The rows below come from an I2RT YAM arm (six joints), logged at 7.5 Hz.
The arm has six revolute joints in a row. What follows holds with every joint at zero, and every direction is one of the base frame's.
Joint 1 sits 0.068 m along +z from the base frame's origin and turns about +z.
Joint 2 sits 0.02 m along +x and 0.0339 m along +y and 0.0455 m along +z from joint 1 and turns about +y.
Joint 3 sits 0.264 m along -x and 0.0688 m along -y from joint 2 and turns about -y.
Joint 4 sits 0.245 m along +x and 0.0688 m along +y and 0.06 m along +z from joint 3 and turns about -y.
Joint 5 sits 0.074 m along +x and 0.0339 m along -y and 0.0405 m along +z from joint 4 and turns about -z.
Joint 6 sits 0.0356 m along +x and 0.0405 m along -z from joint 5 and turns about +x.
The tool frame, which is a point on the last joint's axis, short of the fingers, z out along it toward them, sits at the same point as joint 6; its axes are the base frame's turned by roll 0, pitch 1.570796 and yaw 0 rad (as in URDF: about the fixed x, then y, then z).
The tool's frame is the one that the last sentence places.
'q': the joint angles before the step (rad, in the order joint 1, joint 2, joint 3, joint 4, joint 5, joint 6). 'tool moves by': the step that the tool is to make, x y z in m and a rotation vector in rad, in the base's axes. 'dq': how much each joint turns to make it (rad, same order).
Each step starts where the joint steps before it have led.
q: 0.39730, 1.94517, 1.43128, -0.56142, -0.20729, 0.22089
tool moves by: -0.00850, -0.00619, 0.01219, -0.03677, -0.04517, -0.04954
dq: 0.00000, -0.05978, -0.03680, 0.00761, 0.06905, 0.01837
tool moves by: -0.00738, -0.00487, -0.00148, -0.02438, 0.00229, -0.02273
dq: -0.00153, -0.02768, -0.03980, 0.00154, 0.02929, 0.00770
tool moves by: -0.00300, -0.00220, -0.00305, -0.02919, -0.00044, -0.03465
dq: 0.00152, -0.00774, -0.02013, 0.00314, 0.04132, 0.01838
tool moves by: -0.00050, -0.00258, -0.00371, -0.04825, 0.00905, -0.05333
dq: -0.00001, 0.00607, -0.00153, -0.01840, 0.06135, 0.02757
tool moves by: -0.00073, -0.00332, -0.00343, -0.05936, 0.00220, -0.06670
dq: 0.00000, 0.00471, -0.00300, -0.01845, 0.07816, 0.03530
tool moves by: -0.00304, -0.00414, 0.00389, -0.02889, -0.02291, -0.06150
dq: -0.00151, -0.02147, -0.01385, -0.00152, 0.05834, 0.03835
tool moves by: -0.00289, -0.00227, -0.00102, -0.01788, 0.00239, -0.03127
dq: -0.00001, -0.00770, -0.01223, -0.00766, 0.02771, 0.02148
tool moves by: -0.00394, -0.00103, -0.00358, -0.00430, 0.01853, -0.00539
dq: 0.00153, -0.00459, -0.01687, -0.00768, 0.00004, 0.00771
